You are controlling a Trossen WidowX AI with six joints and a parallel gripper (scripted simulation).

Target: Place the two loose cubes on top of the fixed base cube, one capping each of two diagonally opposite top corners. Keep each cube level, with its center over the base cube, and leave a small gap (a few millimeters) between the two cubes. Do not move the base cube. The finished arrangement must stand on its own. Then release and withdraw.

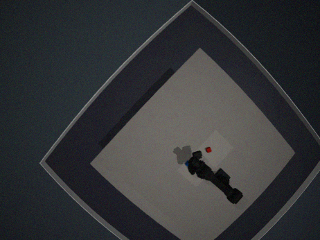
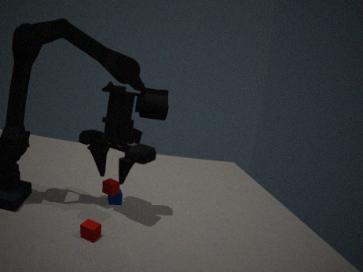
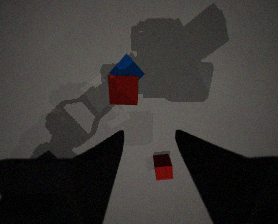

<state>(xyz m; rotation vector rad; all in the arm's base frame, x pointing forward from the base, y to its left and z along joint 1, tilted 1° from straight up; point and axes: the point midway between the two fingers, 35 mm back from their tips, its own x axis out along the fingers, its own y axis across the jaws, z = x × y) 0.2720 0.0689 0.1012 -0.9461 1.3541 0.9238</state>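
Right now my gripper tip is 70 mm to the right of the blue cube and 80 mm above it.
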